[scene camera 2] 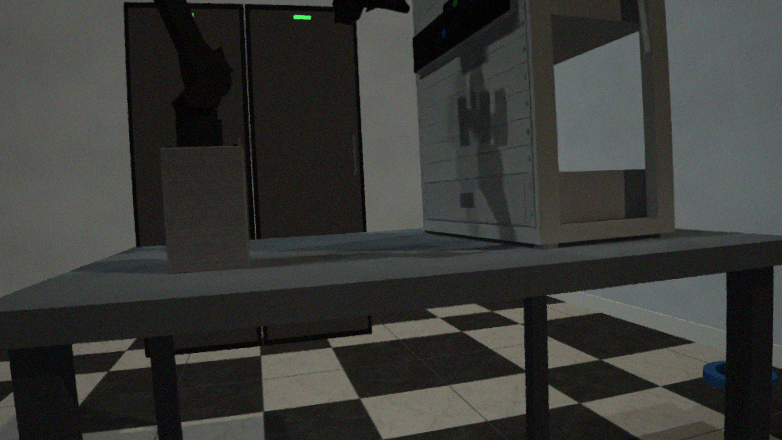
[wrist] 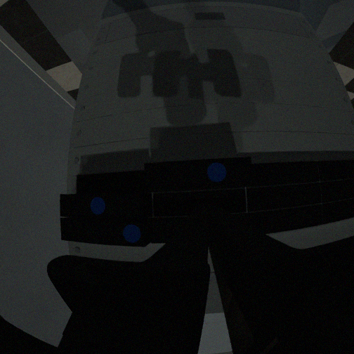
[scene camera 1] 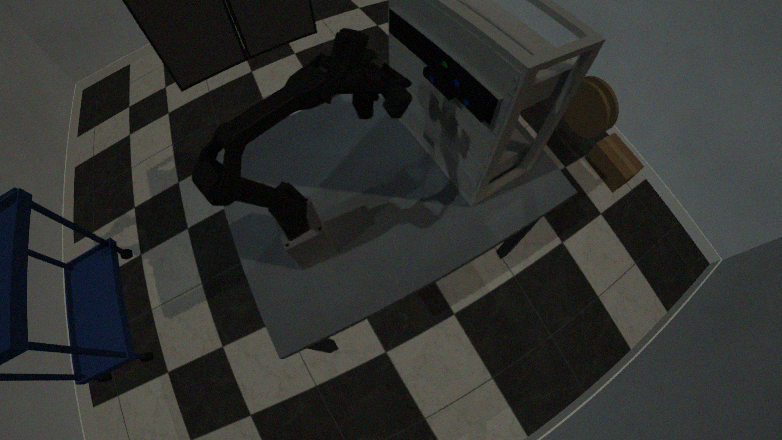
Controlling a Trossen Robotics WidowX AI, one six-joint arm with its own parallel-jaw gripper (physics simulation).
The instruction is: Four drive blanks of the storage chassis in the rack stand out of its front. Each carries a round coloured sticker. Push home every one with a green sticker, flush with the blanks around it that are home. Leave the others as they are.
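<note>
The black storage chassis [scene camera 1: 483, 106] [scene camera 2: 423, 57] [wrist: 300, 180] sits in the rack [scene camera 1: 505, 131] [scene camera 2: 545, 136]. A green sticker [scene camera 1: 444, 64] [scene camera 2: 454, 3] is on its upper part; the wrist view does not show it. Three blue stickers show: one [scene camera 1: 431, 79] [wrist: 216, 172] on a blank that stands out, another [scene camera 1: 457, 83] [wrist: 131, 233] and a third [scene camera 1: 465, 102] [wrist: 97, 205] nearer one end. How far the green-stickered blank stands out is too dark to tell. My gripper [scene camera 1: 409, 84] [scene camera 2: 407, 8] [wrist: 204, 210] is shut and empty, in front of the chassis and apart from it.
The rack stands on the grey table [scene camera 1: 349, 295] [scene camera 2: 349, 284], with the arm's base block [scene camera 1: 303, 251] [scene camera 2: 205, 207] on it too. A blue cart [scene camera 1: 98, 306], dark cabinets [scene camera 1: 191, 38] [scene camera 2: 303, 125], a round brown stool [scene camera 1: 590, 106] and a brown box [scene camera 1: 615, 161] stand around.
</note>
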